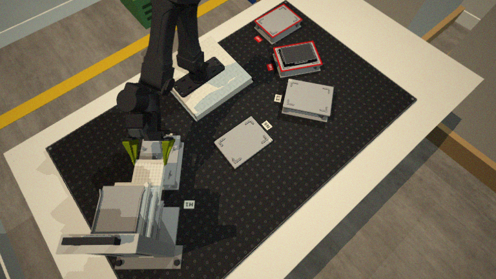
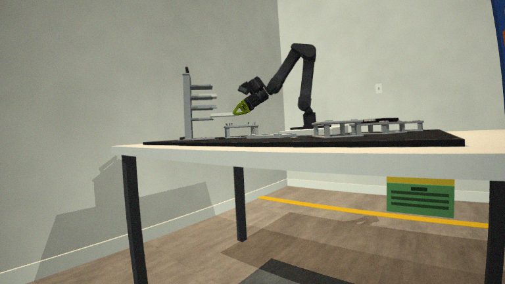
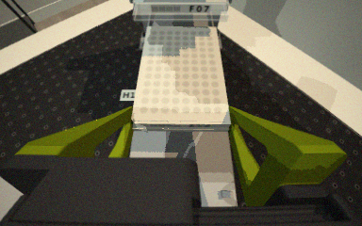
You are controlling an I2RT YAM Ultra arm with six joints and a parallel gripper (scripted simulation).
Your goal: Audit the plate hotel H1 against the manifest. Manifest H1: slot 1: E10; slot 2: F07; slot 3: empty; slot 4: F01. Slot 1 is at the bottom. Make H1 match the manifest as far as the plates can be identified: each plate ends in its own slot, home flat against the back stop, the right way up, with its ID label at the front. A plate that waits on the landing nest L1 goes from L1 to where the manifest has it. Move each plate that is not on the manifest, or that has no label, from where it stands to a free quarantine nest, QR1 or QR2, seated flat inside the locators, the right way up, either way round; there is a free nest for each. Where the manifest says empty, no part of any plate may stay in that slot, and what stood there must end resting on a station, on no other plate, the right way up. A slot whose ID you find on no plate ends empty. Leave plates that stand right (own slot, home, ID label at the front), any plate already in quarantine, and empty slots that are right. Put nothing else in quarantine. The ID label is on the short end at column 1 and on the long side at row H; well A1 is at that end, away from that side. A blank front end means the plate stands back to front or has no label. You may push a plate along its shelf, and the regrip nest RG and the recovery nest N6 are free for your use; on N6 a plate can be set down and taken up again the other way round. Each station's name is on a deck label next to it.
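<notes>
Now: hand 4 cm short of the white well plate and 4 cm to the left of it. Round my hand: regrip nest: 2 cm behind, 2 cm to the left, 7 cm below; then H1 deck label: 14 cm ahead, 1 cm to the left, 12 cm below; then plate hotel H1: 17 cm ahead, 15 cm to the right, 3 cm above.
</notes>
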